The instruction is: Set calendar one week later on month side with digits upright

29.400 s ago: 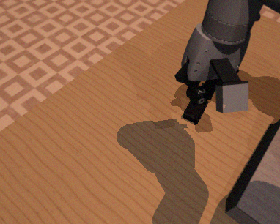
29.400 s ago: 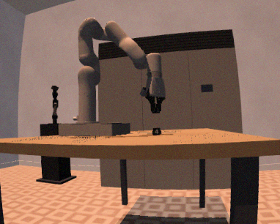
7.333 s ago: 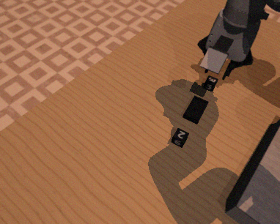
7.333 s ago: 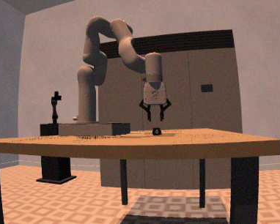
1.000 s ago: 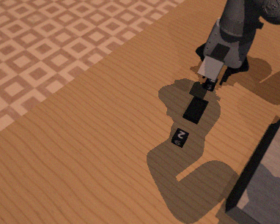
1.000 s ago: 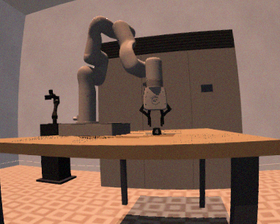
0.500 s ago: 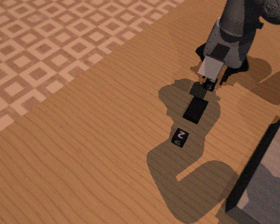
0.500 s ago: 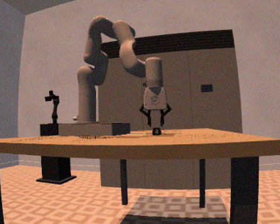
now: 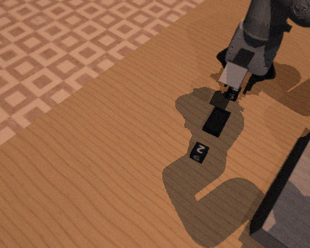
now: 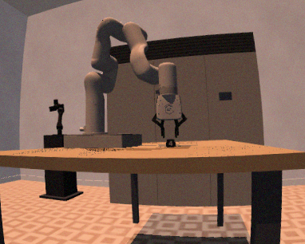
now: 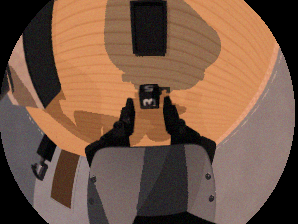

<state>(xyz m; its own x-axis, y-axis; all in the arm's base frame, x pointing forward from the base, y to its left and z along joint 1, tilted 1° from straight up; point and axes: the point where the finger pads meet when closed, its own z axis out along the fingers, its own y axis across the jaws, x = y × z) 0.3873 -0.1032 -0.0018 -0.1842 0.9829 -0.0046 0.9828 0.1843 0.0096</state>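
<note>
My gripper is now 40 mm above the black cube. Round my hand: black digit cube (210 mm to the left, 40 mm below, 30 mm behind).
</note>
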